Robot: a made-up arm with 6 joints.
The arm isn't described. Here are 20 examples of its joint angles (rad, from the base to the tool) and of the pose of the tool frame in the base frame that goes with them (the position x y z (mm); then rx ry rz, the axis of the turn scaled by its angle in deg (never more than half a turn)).
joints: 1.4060 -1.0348 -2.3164 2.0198 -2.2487 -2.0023
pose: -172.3 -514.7 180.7 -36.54 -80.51 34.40
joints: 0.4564 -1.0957 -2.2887 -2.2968 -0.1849 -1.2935
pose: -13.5 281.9 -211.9 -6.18 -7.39 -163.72
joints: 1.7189 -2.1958 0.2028 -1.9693 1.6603 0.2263
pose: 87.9 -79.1 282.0 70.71 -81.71 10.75
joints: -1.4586 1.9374 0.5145 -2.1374 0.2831 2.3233
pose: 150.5 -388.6 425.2 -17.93 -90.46 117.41
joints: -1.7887 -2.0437 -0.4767 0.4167 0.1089 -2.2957
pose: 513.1 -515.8 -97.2 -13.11 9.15 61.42
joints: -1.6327 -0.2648 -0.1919 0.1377 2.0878 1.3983
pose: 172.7 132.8 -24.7 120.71 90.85 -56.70
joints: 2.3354 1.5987 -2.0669 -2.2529 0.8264 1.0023
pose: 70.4 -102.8 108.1 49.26 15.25 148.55
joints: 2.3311 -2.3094 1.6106 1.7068 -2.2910 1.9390
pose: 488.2 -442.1 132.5 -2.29 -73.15 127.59
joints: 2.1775 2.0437 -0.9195 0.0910 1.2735 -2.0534
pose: -207.4 251.7 322.1 -23.55 44.22 -144.50
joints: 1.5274 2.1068 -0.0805 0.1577 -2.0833 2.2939
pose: -260.9 -477.6 -167.5 -15.53 -53.15 63.91
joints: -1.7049 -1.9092 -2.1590 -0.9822 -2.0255 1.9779
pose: 404.8 87.2 -67.2 -30.43 162.57 47.05
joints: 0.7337 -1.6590 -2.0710 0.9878 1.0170 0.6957
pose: -108.2 -154.5 158.1 -116.94 -7.23 98.80
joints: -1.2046 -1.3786 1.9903 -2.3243 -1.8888 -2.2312
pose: -122.7 -39.5 276.4 -73.59 28.54 55.97
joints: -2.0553 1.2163 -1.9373 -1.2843 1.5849 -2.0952
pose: -11.4 -312.3 -105.1 27.88 -8.73 -5.32
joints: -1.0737 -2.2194 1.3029 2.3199 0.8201 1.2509
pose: -154.0 -83.9 -159.9 42.61 -94.88 -96.60
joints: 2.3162 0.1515 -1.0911 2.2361 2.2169 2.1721
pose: 96.9 49.2 188.5 56.03 133.13 65.43
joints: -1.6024 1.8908 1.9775 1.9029 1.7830 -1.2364
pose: 5.5 270.2 259.3 -56.34 -26.15 167.53
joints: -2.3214 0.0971 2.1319 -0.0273 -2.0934 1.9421
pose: -327.7 32.2 -98.8 -34.24 -19.39 27.34
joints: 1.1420 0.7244 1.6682 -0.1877 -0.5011 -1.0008
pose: 356.9 523.6 14.0 88.06 -36.03 -115.07
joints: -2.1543 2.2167 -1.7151 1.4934 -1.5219 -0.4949
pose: 319.3 177.0 414.6 24.00 112.31 -106.20
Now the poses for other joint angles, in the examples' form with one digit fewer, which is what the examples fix.
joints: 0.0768 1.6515 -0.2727 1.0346 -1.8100 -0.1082
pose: 464 149 -326 31.9 -67.7 136.4
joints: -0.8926 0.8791 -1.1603 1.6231 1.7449 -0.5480
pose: -92 191 -299 90.5 24.8 6.9
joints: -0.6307 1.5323 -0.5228 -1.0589 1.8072 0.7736
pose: 100 -108 34 -106.4 -3.6 11.1
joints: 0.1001 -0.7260 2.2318 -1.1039 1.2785 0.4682
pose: -208 225 86 64.1 -49.3 -8.2
